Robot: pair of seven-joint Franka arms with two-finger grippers.
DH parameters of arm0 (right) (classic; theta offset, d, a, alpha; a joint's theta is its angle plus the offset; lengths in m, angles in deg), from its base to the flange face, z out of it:
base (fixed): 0 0 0 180
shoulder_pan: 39.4 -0.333 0 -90
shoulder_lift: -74.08 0 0 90
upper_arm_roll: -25.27 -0.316 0.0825 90
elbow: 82.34 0 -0.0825 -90
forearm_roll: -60.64 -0.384 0 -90
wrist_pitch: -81.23 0 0.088 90
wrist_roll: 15.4 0.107 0 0
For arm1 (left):
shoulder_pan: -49.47 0.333 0 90
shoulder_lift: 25.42 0 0 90
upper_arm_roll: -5.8 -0.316 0.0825 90
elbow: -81.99 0 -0.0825 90
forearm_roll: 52.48 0.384 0 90
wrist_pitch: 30.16 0 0.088 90
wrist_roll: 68.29 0.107 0 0
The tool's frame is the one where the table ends.
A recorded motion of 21 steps. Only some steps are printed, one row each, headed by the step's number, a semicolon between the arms.
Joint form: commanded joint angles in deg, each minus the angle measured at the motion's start. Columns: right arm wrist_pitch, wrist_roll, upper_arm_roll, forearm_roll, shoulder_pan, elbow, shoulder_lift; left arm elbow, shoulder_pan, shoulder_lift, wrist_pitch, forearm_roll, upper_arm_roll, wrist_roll.
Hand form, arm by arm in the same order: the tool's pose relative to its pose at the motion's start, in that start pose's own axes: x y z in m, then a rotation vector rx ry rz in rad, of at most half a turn. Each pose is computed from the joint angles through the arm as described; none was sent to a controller.
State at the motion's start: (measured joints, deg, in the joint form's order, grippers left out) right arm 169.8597 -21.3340 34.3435 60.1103 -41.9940 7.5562 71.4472; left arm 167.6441 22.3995 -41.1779 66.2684 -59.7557 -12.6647 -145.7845
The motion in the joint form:
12: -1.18 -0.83 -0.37 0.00 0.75 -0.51 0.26; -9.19 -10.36 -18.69 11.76 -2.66 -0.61 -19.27
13: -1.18 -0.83 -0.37 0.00 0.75 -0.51 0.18; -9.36 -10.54 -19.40 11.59 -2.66 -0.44 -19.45
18: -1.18 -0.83 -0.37 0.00 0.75 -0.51 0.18; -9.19 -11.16 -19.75 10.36 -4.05 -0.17 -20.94
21: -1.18 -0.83 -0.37 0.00 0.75 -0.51 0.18; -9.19 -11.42 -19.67 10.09 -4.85 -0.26 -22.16
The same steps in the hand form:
12: -0.0038 0.0036 -0.0048 0.0022 -0.0070 -0.0080; -0.1267 0.0965 0.1220 -0.0523 0.0713 -0.1590
13: -0.0034 0.0036 -0.0040 0.0022 -0.0084 -0.0080; -0.1307 0.0976 0.1299 -0.0401 0.0743 -0.1563
18: -0.0034 0.0036 -0.0040 0.0022 -0.0084 -0.0080; -0.1423 0.0950 0.1387 -0.0087 0.0527 -0.1761
21: -0.0034 0.0036 -0.0040 0.0022 -0.0084 -0.0080; -0.1458 0.0942 0.1381 -0.0052 0.0401 -0.1983

